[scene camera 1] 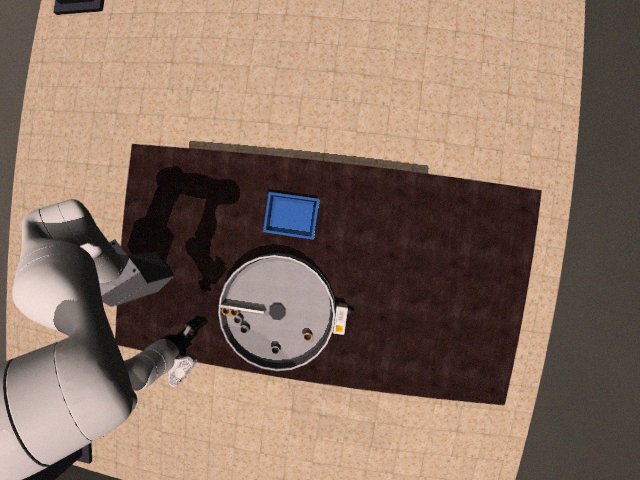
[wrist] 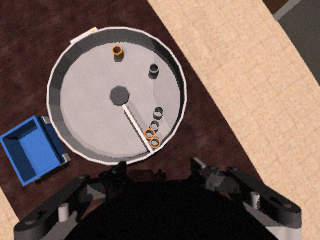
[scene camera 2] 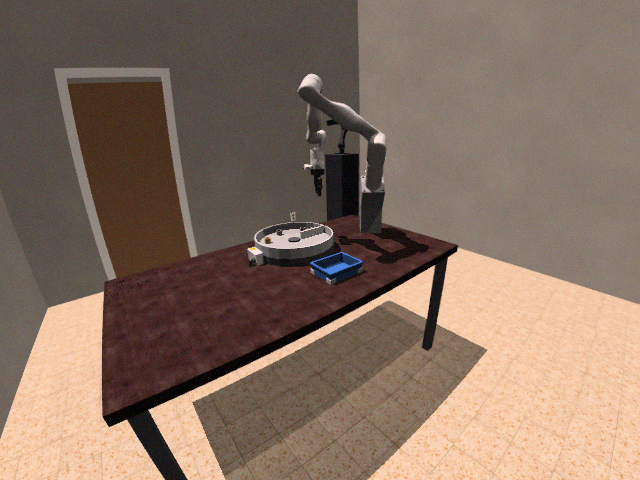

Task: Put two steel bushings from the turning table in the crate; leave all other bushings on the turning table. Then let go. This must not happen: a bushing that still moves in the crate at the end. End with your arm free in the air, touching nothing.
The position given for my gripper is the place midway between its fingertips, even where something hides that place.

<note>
In view: my gripper (wrist: 158, 166), a blue crate (scene camera 1: 296, 217) and a round grey turning table (scene camera 1: 295, 299).
The blue crate also shows in scene camera 2 (scene camera 2: 334, 268). The round grey turning table shows as well in the wrist view (wrist: 97, 84) and in scene camera 2 (scene camera 2: 290, 238).
</note>
